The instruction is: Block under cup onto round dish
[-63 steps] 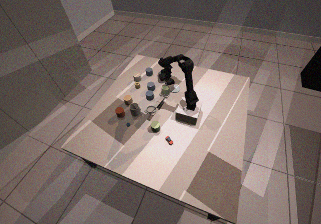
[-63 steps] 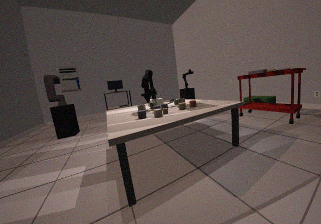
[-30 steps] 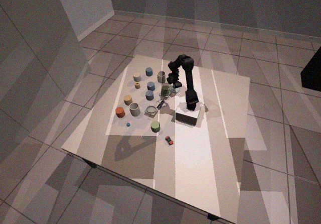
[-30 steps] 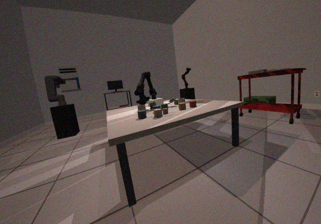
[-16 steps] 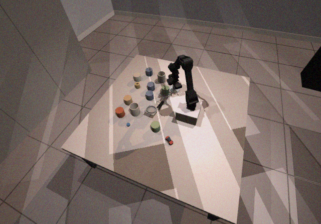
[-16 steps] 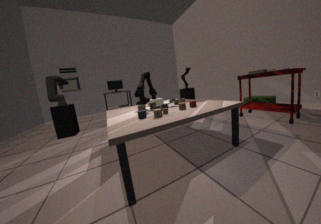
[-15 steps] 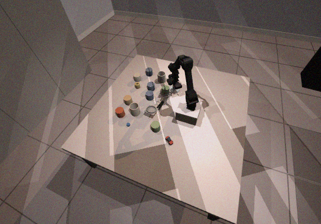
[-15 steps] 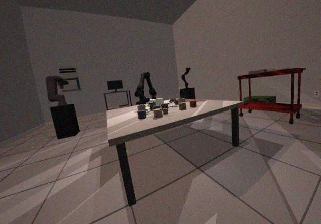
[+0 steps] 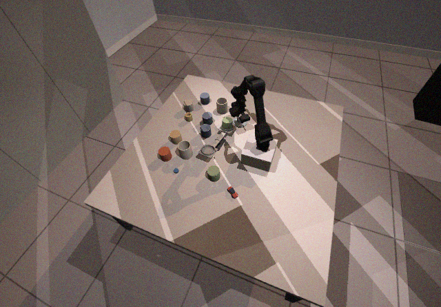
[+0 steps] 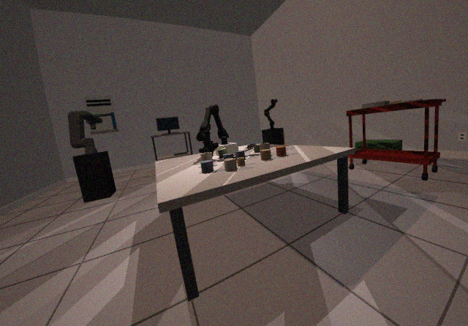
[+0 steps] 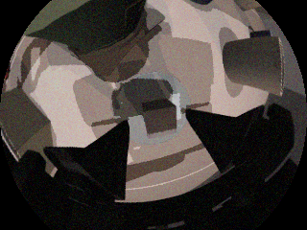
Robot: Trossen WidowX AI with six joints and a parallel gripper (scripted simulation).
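Now: gripper tip 2 cm above the pale round dish. Also, from my gripper tip: balance 24 cm to the left, 6 cm ahead, 2 cm above; then tan cylinder 34 cm ahead, 31 cm to the left, 2 cm above; then orange cylinder 45 cm to the left, 31 cm ahead, 2 cm above.
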